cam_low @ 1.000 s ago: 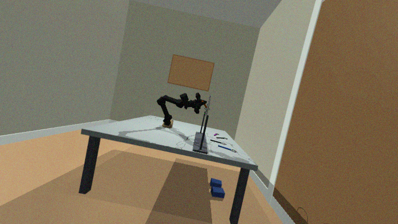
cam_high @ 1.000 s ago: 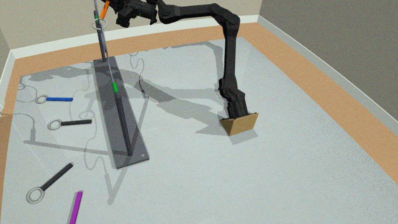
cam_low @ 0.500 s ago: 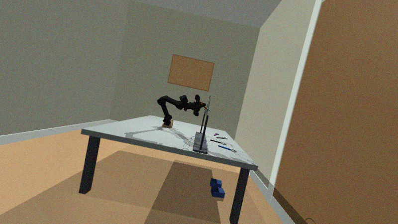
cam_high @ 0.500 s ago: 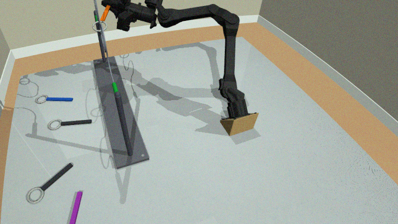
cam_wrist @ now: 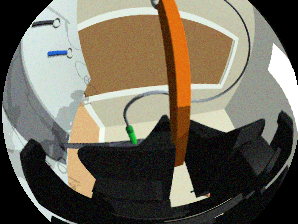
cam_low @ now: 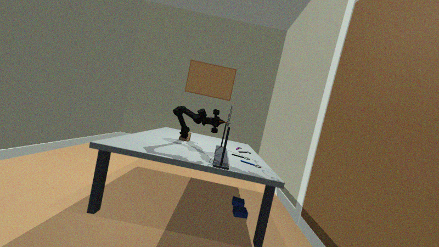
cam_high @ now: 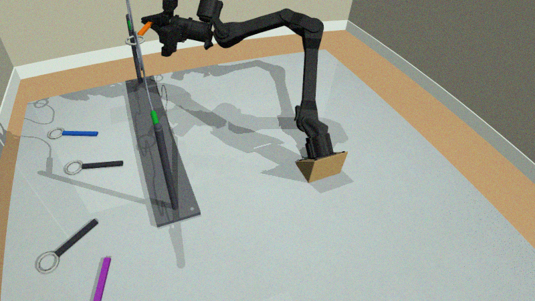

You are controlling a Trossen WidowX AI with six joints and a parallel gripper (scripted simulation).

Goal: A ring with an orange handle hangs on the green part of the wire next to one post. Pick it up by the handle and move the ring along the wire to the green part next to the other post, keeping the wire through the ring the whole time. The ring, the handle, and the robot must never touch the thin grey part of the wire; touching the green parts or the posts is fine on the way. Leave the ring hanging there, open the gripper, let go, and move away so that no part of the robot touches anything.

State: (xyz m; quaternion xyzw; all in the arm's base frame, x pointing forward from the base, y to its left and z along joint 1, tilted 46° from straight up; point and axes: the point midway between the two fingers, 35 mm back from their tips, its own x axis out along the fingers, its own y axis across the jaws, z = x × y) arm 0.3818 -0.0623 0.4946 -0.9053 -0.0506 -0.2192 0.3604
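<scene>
Now: gripper tip 8 cm to the right of the ring with orange handle and 1 cm above it. Also, from my gripper tip: blue-handled ring 29 cm ahead, 11 cm to the left, 30 cm below.
</scene>
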